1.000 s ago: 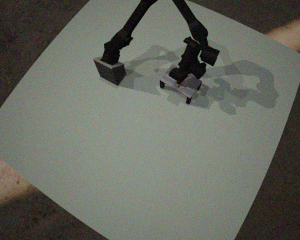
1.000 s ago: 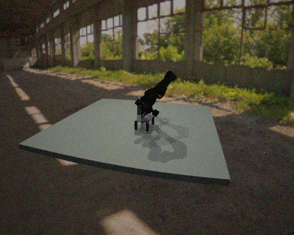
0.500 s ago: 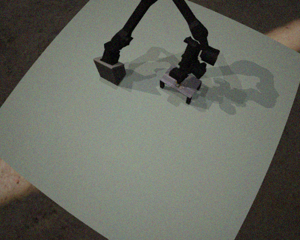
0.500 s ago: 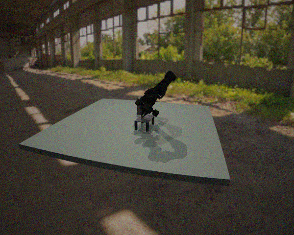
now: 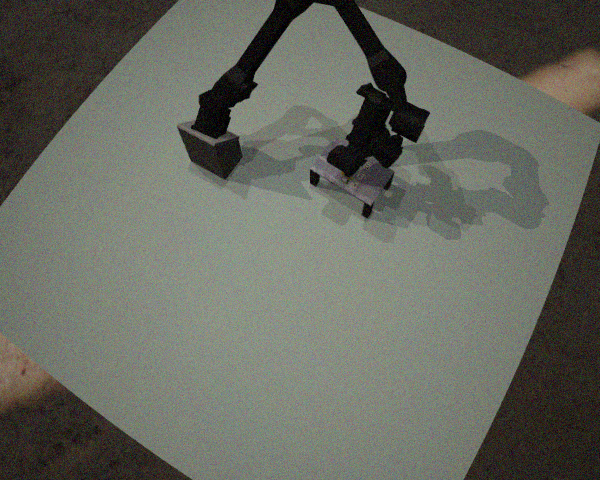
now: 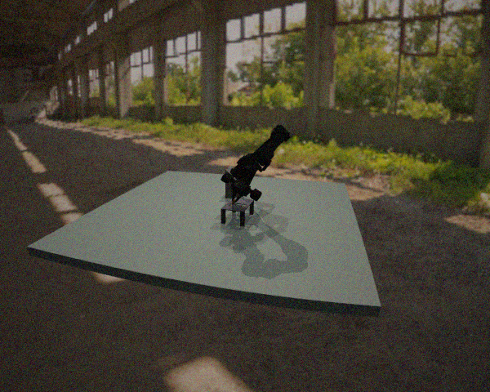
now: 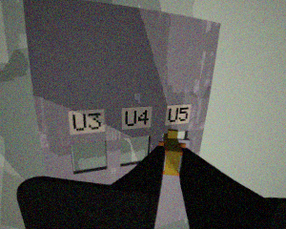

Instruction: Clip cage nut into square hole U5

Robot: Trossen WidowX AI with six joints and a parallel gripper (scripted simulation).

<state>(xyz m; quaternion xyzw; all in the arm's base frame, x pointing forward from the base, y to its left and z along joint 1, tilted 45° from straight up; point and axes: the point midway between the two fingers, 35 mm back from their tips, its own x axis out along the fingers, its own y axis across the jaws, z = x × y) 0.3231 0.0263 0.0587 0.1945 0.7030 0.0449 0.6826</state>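
The cage nut lies 1 cm below my gripper tip.
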